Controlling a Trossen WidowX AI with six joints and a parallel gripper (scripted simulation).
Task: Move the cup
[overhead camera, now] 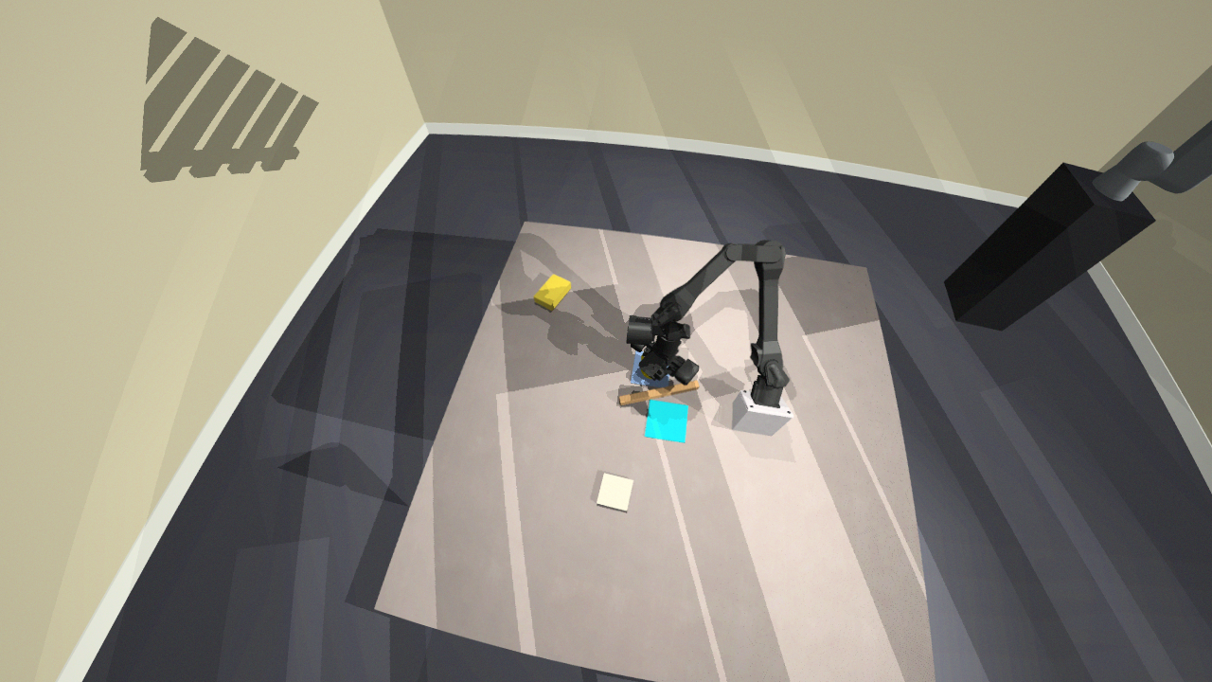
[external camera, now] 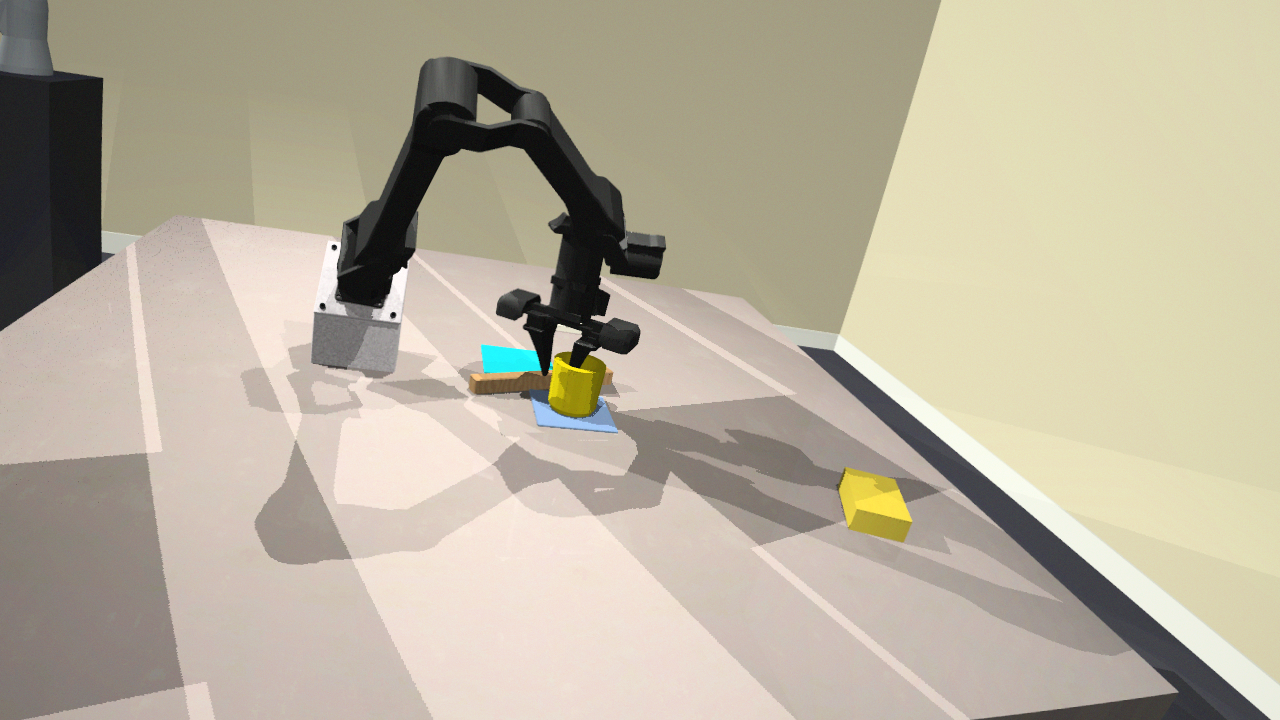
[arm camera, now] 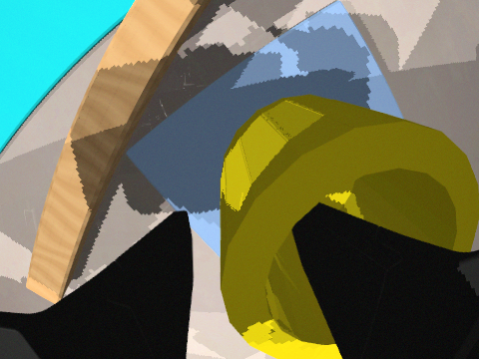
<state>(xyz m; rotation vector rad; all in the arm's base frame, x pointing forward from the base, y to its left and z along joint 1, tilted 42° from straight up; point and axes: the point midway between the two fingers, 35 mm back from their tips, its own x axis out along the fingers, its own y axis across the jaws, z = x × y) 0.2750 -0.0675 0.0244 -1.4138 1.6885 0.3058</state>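
My gripper tip is now 40 mm past the cyan pad, 130 mm to the right of it and 50 mm above it. Round my gripper tip: wooden stick: 10 mm behind, 60 mm to the left, 40 mm below; white tile: 50 mm ahead, 350 mm to the left, 30 mm below.
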